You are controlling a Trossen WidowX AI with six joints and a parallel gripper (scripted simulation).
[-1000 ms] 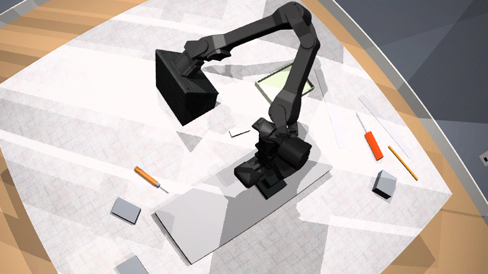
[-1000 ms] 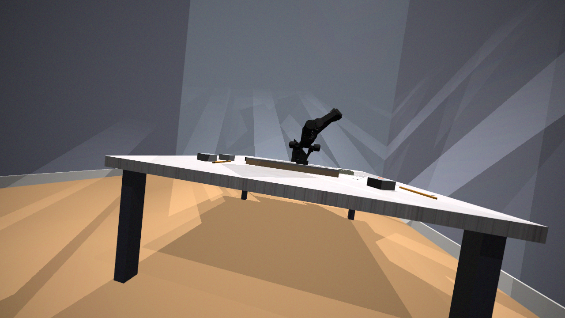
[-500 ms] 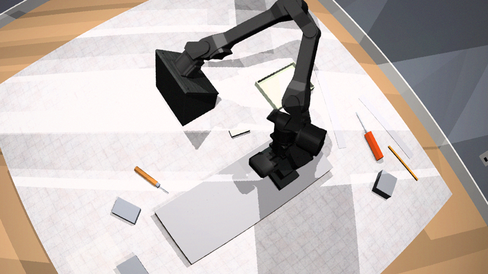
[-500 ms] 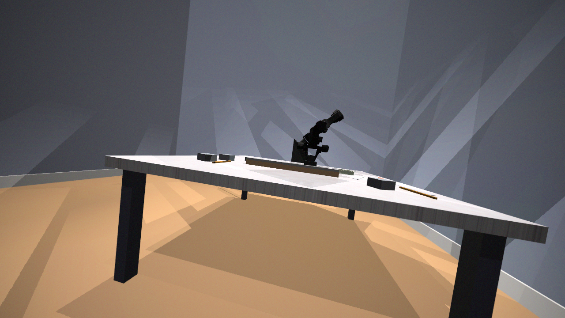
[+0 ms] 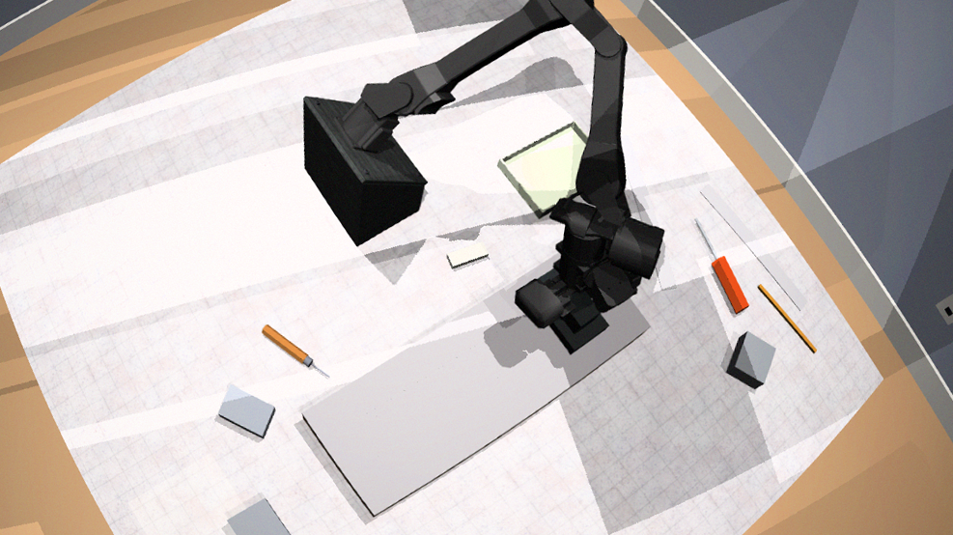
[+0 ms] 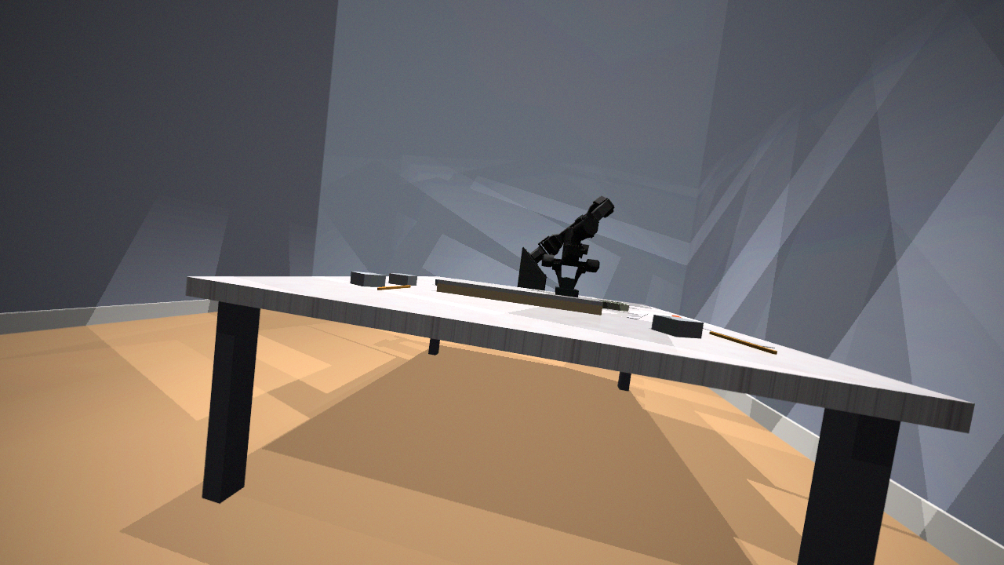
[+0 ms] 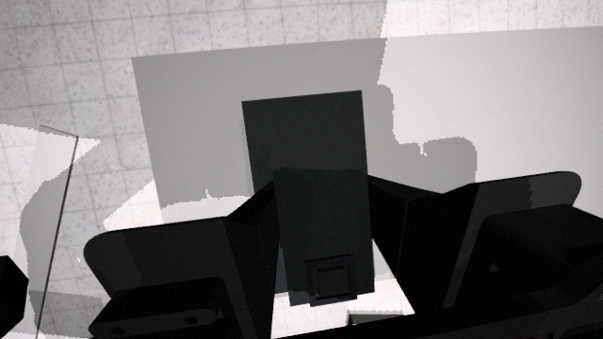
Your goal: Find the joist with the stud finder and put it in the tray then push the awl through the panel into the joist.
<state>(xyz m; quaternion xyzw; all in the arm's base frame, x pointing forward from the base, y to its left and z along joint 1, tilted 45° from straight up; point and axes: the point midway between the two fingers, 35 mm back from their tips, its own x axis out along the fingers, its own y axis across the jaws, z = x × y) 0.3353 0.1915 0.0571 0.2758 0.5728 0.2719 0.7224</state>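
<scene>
Right now the pale green tray is 230 mm behind my gripper tip, 150 mm to the left of it and 50 mm below it. The rest, counted from my gripper tip: stud finder 20 mm behind, 20 mm above; awl 140 mm behind, 380 mm to the right, 60 mm below.
</scene>
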